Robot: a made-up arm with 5 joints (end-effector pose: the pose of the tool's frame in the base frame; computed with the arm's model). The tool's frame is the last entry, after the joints.
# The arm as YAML. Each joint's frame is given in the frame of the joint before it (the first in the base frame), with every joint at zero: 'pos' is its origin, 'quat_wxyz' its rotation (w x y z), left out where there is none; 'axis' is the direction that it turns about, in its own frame. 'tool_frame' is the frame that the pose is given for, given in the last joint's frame.
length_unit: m
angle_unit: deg
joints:
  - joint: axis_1
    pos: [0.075, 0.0, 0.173]
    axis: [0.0, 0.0, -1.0]
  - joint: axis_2
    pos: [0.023, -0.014, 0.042]
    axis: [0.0, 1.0, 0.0]
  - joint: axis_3
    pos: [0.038, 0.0, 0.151]
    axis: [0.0, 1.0, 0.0]
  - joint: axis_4
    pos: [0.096, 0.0, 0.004]
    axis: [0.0, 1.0, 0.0]
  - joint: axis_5
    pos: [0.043, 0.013, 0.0]
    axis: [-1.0, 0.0, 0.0]
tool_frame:
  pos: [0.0, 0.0, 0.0]
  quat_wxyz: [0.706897, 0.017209, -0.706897, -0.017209]
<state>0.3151 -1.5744 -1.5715 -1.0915 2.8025</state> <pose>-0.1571 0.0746 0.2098 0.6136 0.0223 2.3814</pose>
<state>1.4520 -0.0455 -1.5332 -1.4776 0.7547</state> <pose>0.0748 -0.0066 0.4672 1.4871 0.7966 -0.5644</pose>
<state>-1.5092 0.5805 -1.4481 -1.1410 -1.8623</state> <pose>0.0870 0.1780 0.4352 -2.6838 -0.3763 -0.1203</pose>
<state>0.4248 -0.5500 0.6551 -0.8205 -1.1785</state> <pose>0.1701 -0.0441 0.3857 0.9522 -2.2447 -0.8172</pose>
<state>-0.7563 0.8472 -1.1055 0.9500 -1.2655</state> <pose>0.2839 0.1957 0.2875 0.7654 -0.4542 -0.5211</pose>
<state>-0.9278 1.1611 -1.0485 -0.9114 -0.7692</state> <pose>0.2572 0.2415 0.2643 1.8160 -1.5232 0.0529</pose>
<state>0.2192 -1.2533 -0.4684 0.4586 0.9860</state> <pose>-0.0364 0.0238 0.4335 -1.5574 -2.3862 0.1553</pose>
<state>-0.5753 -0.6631 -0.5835 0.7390 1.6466</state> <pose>0.0960 0.0124 0.4706 -1.1568 -2.0618 1.2305</pose>
